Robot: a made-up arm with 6 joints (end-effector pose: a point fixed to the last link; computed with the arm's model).
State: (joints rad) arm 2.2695 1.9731 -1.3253 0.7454 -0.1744 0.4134
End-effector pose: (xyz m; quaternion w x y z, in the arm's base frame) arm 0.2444 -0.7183 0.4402 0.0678 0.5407 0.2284 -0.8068
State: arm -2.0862 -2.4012 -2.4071 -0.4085 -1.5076 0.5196
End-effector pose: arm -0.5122 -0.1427 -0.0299 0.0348 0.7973 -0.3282 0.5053
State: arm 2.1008 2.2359 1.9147 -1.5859 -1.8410 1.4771
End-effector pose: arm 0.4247 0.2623 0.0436 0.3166 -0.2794 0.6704 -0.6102
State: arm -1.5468 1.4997 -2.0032 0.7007 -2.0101 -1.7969
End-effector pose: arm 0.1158 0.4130 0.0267 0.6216 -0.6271 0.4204 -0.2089
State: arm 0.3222 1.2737 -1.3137 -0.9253 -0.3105 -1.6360
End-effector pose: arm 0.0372 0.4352 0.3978 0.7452 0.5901 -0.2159 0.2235
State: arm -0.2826 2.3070 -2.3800 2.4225 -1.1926 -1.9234
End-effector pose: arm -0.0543 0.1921 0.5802 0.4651 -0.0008 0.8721 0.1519
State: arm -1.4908 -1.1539 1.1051 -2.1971 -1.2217 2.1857
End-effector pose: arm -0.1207 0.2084 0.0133 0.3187 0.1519 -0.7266 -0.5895
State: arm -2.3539 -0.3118 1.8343 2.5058 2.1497 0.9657
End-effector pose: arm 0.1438 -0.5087 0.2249 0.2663 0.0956 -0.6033 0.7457
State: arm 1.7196 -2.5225 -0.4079 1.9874 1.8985 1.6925
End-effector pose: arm -0.2802 -0.1967 0.1423 0.3678 0.2529 -0.8755 0.1853
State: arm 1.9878 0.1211 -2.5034 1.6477 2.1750 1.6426
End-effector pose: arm 0.1738 0.4899 0.3895 0.6085 -0.6437 0.1186 0.4486
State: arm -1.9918 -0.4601 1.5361 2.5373 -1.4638 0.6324
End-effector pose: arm -0.2179 0.0756 0.1647 0.5450 0.3746 -0.6091 -0.4378
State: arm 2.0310 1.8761 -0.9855 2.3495 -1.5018 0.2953
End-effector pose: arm -0.0927 -0.3983 0.4853 0.7359 0.6577 0.1610 -0.0087
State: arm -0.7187 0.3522 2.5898 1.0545 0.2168 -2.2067
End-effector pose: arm 0.1310 -0.6101 0.0475 0.2752 -0.9489 0.0166 0.1538
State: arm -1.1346 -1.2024 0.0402 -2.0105 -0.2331 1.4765
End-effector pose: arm -0.0309 0.3889 -0.3030 0.5759 -0.0542 -0.5597 -0.5935
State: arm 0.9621 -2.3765 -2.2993 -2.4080 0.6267 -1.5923
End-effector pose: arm -0.2070 0.3588 0.2996 0.3442 0.6781 0.5412 -0.3588
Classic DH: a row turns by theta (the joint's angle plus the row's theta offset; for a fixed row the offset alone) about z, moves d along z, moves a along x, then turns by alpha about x. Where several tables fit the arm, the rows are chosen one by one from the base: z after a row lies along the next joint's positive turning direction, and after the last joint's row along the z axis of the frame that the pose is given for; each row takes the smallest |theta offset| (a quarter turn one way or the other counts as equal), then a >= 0, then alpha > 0; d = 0 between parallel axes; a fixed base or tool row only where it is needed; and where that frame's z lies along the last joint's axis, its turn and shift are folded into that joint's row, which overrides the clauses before.
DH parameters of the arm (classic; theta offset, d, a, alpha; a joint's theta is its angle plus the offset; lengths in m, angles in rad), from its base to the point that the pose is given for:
base (fixed): 1.5708 0.089 0 1.5708
joint 1: -1.5708 0.015 0.106 1.5708
joint 2: 1.5708 -0.126 0.104 -1.5708
joint 3: 1.5708 -0.196 0.285 -1.5708
joint 4: 0 0.135 0.173 -1.5708
joint 5: -1.5708 0.02 0.208 1.5708
joint 6: 0 -0.064 0.204 1.5708
tool (fixed): 3.1416 0.007 0 0

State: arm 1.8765 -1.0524 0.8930 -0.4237 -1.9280 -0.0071
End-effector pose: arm -0.2418 0.2154 0.2970 0.4056 -0.5294 0.6074 -0.4317
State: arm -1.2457 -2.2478 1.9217 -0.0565 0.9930 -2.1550
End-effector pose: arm 0.2244 0.1375 0.3345 0.4325 -0.3401 -0.8336 0.0484
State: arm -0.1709 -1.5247 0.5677 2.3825 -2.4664 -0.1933
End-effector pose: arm -0.1090 0.5098 -0.1226 0.5736 0.1484 -0.5598 -0.5793
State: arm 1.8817 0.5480 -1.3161 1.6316 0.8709 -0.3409
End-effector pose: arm 0.6582 0.3632 0.7676 0.5010 0.0428 0.7659 -0.4007
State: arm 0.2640 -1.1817 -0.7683 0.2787 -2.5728 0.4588
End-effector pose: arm -0.1075 0.2642 -0.3785 0.4447 0.6419 0.2749 0.5610
